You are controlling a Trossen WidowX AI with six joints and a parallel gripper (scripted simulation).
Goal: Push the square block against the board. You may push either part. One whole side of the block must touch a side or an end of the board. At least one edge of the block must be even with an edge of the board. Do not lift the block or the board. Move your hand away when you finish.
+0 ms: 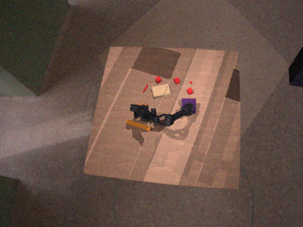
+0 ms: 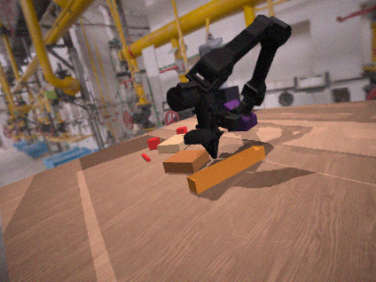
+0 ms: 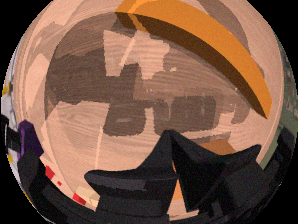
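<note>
My gripper tip is 60 mm to the left of the square block, 50 mm short of it and 10 mm below it. Also, from my gripper tip: red stick 270 mm to the right, 70 mm ahead; flat cream block 260 mm to the right, 80 mm behind, 10 mm above; orange board 90 mm to the left, 50 mm ahead, 10 mm above.
</note>
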